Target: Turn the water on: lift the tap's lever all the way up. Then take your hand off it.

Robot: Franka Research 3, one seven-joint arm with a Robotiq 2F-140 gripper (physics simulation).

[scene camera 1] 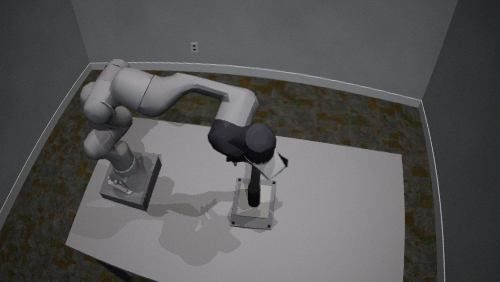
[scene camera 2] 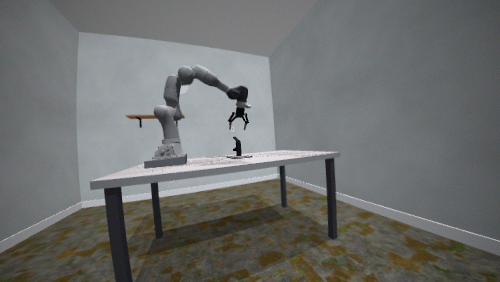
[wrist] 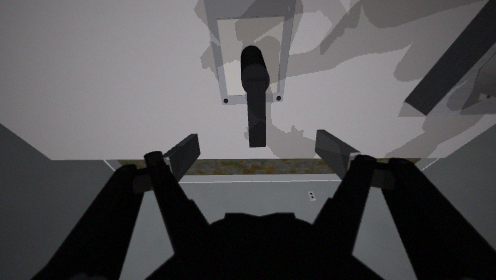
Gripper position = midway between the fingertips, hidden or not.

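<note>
A grey base plate [scene camera 1: 236, 221] is visible. A black tap [scene camera 1: 254, 199] is visible too, and in the wrist view I see the tap [wrist: 251, 47] as well. My gripper [wrist: 256, 142] is likewise visible.
</note>
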